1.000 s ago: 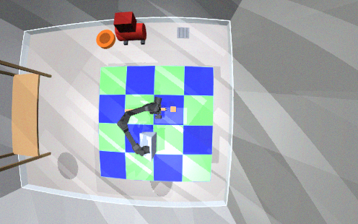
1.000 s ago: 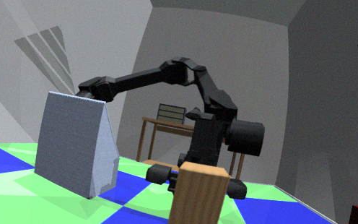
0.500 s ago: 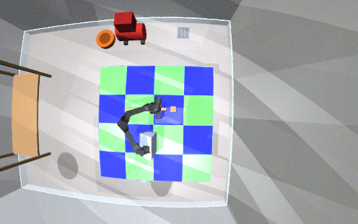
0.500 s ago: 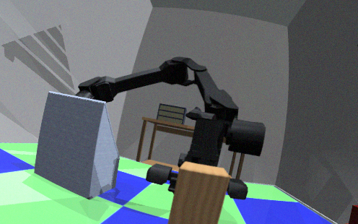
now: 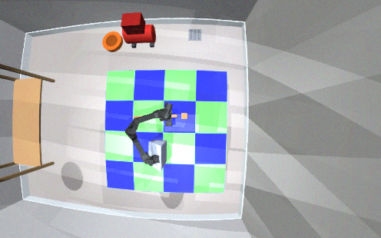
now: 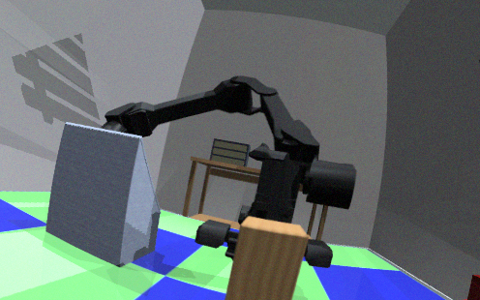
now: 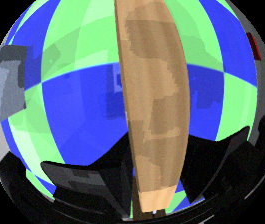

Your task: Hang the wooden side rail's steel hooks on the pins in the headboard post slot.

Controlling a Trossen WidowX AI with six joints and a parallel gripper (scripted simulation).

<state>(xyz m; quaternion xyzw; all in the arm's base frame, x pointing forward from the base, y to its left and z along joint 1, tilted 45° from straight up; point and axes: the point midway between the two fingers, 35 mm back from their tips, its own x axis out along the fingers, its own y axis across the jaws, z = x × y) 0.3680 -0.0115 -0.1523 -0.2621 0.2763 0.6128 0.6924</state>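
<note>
The headboard post lies 1 cm behind my gripper tip, 14 cm to the right of it and 4 cm above it.
</note>
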